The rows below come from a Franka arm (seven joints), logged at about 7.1 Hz.
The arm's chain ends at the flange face. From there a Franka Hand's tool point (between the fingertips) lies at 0.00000 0.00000 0.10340 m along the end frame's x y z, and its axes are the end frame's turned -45 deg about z.
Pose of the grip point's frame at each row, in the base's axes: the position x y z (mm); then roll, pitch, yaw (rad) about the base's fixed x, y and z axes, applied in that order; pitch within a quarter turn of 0, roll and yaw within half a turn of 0:
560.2 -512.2 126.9 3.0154 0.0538 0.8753
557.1 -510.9 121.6 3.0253 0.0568 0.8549
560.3 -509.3 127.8 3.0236 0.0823 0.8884
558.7 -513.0 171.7 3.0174 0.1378 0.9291
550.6 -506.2 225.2 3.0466 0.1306 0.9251
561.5 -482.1 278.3 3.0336 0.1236 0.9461
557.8 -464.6 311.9 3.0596 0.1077 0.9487
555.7 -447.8 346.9 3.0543 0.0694 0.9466
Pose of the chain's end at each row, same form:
553.7 -499.6 229.3 3.0142 -0.0509 0.0965
551.9 -498.6 224.1 3.0191 -0.0418 0.0754
556.2 -495.1 230.1 3.0000 -0.0248 0.1096
556.9 -494.0 273.3 2.9566 0.0104 0.1513
550.8 -489.6 327.3 2.9823 0.0256 0.1439
559.9 -465.3 380.3 2.9780 0.0115 0.1664
557.4 -450.7 414.4 3.0076 0.0184 0.1665
552.6 -436.7 449.7 3.0308 -0.0125 0.1649

